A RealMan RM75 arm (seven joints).
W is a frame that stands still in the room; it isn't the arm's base.
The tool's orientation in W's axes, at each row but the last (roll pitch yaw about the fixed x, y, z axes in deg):
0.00 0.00 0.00
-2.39 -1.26 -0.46
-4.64 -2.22 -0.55
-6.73 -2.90 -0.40
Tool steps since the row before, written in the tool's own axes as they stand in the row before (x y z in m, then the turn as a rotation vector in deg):
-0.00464 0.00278 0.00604 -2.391 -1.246 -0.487
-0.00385 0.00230 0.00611 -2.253 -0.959 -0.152
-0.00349 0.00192 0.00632 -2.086 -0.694 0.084
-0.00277 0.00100 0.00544 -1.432 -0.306 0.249
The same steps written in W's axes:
-0.00464 0.00278 0.00604 -2.391 -1.246 -0.487
-0.00396 0.00258 0.00592 -2.258 -0.946 -0.161
-0.00370 0.00246 0.00600 -2.096 -0.665 0.059
-0.00302 0.00165 0.00514 -1.446 -0.265 0.210

